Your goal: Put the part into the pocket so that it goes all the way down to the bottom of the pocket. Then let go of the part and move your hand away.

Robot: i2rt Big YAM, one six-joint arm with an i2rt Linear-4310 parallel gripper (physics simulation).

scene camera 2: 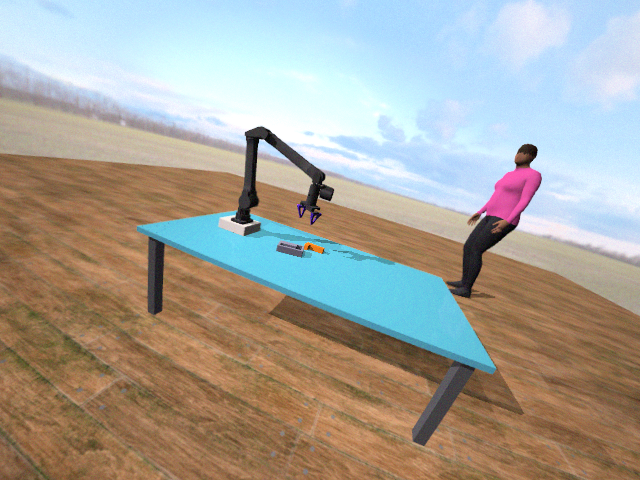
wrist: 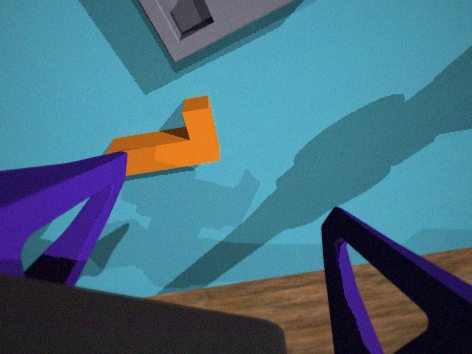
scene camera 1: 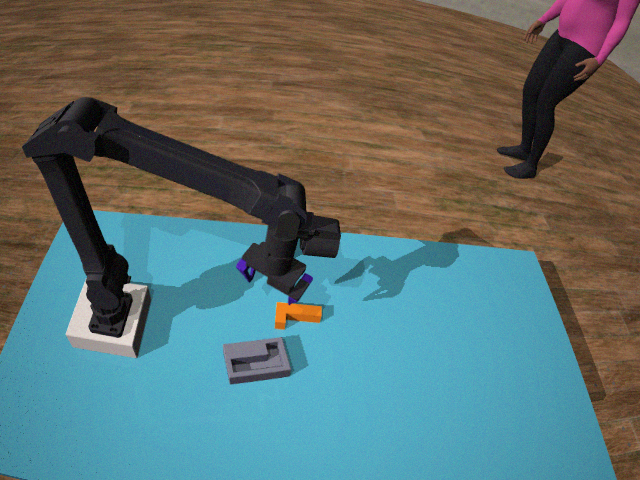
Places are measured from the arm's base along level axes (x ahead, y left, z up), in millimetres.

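Where they show: gripper, fingertip midpoint: (scene camera 2: 305,221) (wrist: 233,192) (scene camera 1: 270,291); arm's base, link origin: (scene camera 2: 242,221) (scene camera 1: 111,314).
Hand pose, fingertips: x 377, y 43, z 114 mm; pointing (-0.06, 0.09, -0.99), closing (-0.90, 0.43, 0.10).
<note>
Each offset is from my fingertips to the top centre of the thing. Level surfaces: height alone.
The orange L-shaped part {dx +73, dy +52, dz -141 mm} (scene camera 1: 306,313) (scene camera 2: 314,248) (wrist: 202,142) lies flat on the table. The grey block {dx -19, dy -85, dz -135 mm} (scene camera 1: 248,352) (scene camera 2: 290,251) (wrist: 225,27) with the L-shaped pocket stands beside it, apart from it, nearer the front in scene camera 1; the pocket is empty where it shows. In the wrist view the block is cut off by the top edge. My gripper (scene camera 1: 271,290) (scene camera 2: 306,220) (wrist: 233,192) is open with nothing between its purple fingers. It hangs above the table, up and to the left of the part in scene camera 1. In the wrist view the left fingertip overlaps the part's long end.
The blue table {dz -171 mm} (scene camera 1: 413,387) (scene camera 2: 361,299) (wrist: 300,75) carries the arm's white base block (scene camera 1: 100,343) (scene camera 2: 231,227) at its left. The table's back edge runs behind the gripper. A person in a pink top (scene camera 1: 586,25) (scene camera 2: 509,196) stands on the wooden floor beyond the table.
</note>
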